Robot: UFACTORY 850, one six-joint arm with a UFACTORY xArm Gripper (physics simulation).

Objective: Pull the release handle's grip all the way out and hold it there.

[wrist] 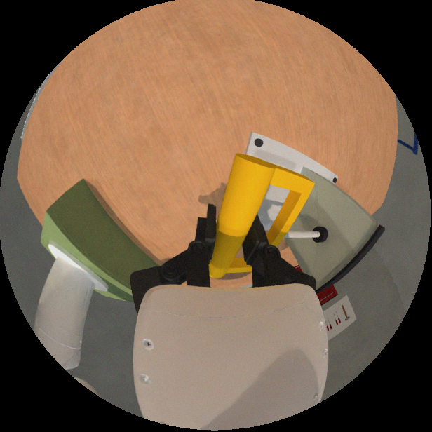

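The release handle's yellow grip (246, 195) is a thick round bar on a yellow frame, in the middle of the wrist view. My gripper (228, 218) is shut on the bar, with one black finger on each side of it. A pale rod (303, 234) runs from the yellow frame's side into a black collar (320, 234) on the grey-green housing (345, 215). A stretch of the rod shows between frame and housing. The near end of the bar is partly shaded by the gripper.
A white mounting plate (285, 156) with dark bolts lies beside the housing on the wooden table (200, 90). A green curved block (100, 235) with a white cylinder (62, 315) stands at the left. A white card (341, 317) with small tool pictures shows at the lower right.
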